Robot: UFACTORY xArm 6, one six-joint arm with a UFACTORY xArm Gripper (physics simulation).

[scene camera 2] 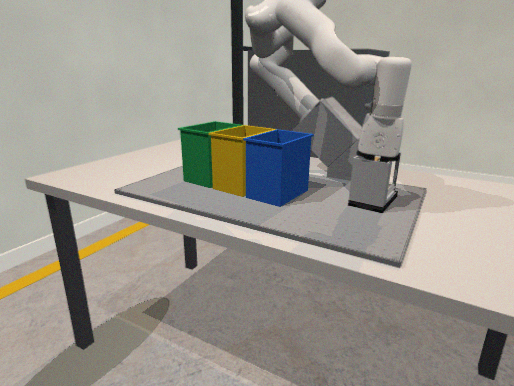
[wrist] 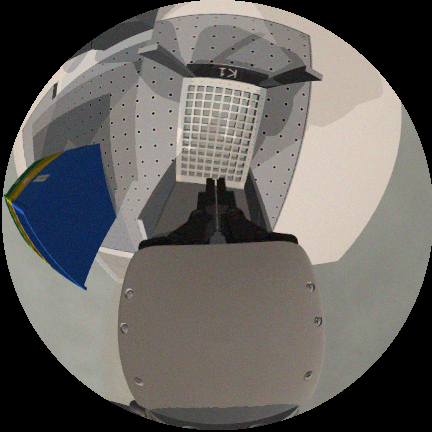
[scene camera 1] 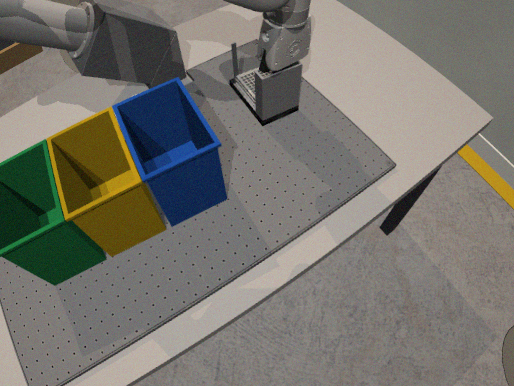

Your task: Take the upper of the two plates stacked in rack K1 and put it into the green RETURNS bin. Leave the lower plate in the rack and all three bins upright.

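Seen in the pictures: gripper, fingertip midpoint: (scene camera 2: 373, 178) (wrist: 215, 190); arm's base at its link origin: (scene camera 2: 312, 113) (scene camera 1: 81, 30).
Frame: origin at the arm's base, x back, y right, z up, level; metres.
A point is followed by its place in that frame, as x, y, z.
Observation:
Rack K1 (scene camera 1: 279, 92) {-0.342, -0.281, -0.119} (scene camera 2: 369, 182) {-0.343, -0.291, -0.124} (wrist: 205, 70) {-0.195, -0.279, -0.186} stands upright on the grey perforated mat. A white gridded plate (scene camera 1: 246, 84) {-0.245, -0.264, -0.158} (wrist: 182, 117) {-0.256, -0.259, -0.156} lies in it; the lower plate cannot be told apart beneath it. My gripper (wrist: 215, 190) {-0.321, -0.295, -0.118} is shut and empty, its tips low inside the rack at the plate's near edge in the wrist view. Whether they touch the plate is unclear. The rack wall hides the fingertips in both scene views. The green bin (scene camera 1: 75, 255) {-0.407, 0.220, -0.136} (scene camera 2: 196, 157) {-0.405, 0.239, -0.110} stands upright, farthest from the rack in the row of bins.
The yellow bin (scene camera 1: 125, 220) {-0.421, 0.107, -0.108} (scene camera 2: 228, 165) {-0.421, 0.108, -0.114} and the blue bin (scene camera 1: 192, 185) {-0.436, -0.020, -0.103} (scene camera 2: 265, 172) {-0.437, -0.024, -0.111} (wrist: 65, 210) {-0.328, -0.089, -0.090} stand upright between the green bin and the rack. The rack has tall side walls and upright posts. A dark grey panel (scene camera 2: 272, 95) stands behind the arm.

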